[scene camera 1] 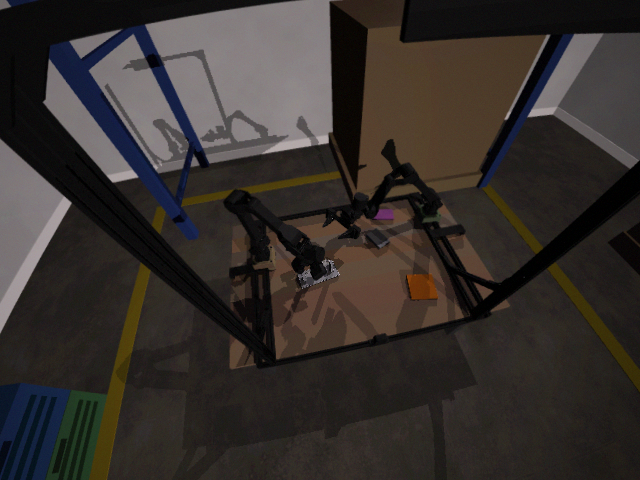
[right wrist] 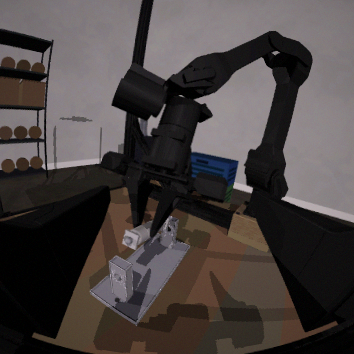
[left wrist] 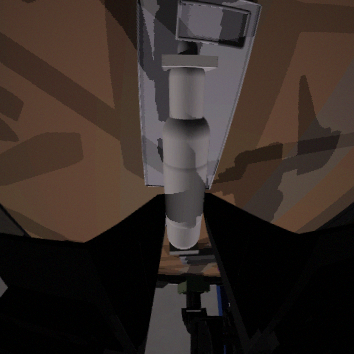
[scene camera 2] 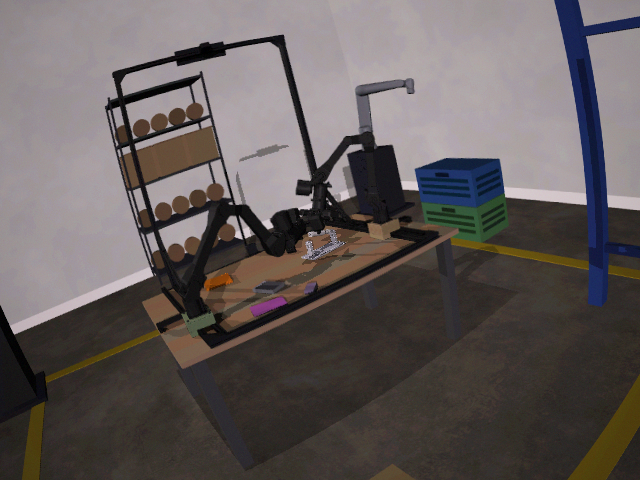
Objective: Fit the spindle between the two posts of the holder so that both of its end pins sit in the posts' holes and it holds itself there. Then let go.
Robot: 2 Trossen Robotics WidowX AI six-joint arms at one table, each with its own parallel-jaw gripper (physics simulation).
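Places are measured from the left arm's base along level axes (x ahead, y left, z up), in centimetres.
Where they show: left gripper, between the fingertips: (scene camera 1: 320, 265) (right wrist: 143, 233) (left wrist: 183, 200) (scene camera 2: 316, 233); right gripper, between the fingertips: (scene camera 1: 330, 232) (right wrist: 182, 195) (scene camera 2: 307, 216); left arm's base, origin of its link: (scene camera 1: 262, 255) (scene camera 2: 382, 221); right arm's base, origin of its link: (scene camera 1: 429, 210) (left wrist: 192, 292) (scene camera 2: 196, 313).
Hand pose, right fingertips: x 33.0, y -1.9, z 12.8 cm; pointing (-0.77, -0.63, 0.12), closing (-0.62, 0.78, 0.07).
Note:
Each offset is from my right fingertips to the top centre of the thing. Level surfaces: height alone.
The pale spindle {dx -8.0, dy -10.0, dz -8.5 cm} (left wrist: 186, 145) (right wrist: 139, 236) is in my left gripper (scene camera 1: 319, 273) (left wrist: 183, 200) (right wrist: 143, 233), which is shut on it. The holder {dx -7.9, dy -9.6, dz -18.2 cm} (scene camera 1: 306, 280) (scene camera 2: 324, 252) (left wrist: 150, 95) (right wrist: 155, 287) lies flat on the table under it. In the right wrist view the spindle is above the plate, left of the line between the near post {dx -1.2, dy -8.1, dz -12.0 cm} (right wrist: 121, 281) and the far post {dx -14.6, dy -11.0, dz -12.0 cm} (right wrist: 171, 229). Its near end is clear of the near post; its far end is hidden by the left fingers. My right gripper (scene camera 1: 332, 231) is open and empty, away from the holder.
On the table {dz -19.1 cm} (scene camera 1: 356, 310) are a grey block {dx +25.5, dy +6.1, dz -17.6 cm} (scene camera 1: 376, 238) (scene camera 2: 269, 286), an orange block {dx +37.9, dy -23.8, dz -18.1 cm} (scene camera 1: 422, 287) (scene camera 2: 218, 281), a magenta block {dx +32.5, dy +21.8, dz -18.1 cm} (scene camera 1: 384, 214) (scene camera 2: 268, 306) and a small purple block {dx +16.1, dy +22.8, dz -17.6 cm} (scene camera 2: 310, 287). A black frame (scene camera 1: 320, 353) runs along the table's edges.

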